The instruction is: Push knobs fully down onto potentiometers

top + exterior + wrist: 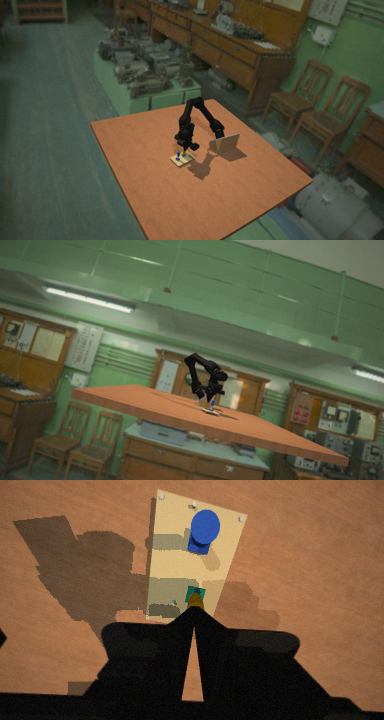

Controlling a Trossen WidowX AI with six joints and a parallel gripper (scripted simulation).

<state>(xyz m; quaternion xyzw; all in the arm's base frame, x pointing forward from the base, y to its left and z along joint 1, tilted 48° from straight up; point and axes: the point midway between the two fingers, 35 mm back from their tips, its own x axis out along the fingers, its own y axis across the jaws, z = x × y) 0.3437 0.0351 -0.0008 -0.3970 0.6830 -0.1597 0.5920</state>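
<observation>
My gripper tip is 20 mm above the yellow knob. From my gripper tip the other things lie so: blue knob (60 mm ahead, 20 mm to the left).
</observation>
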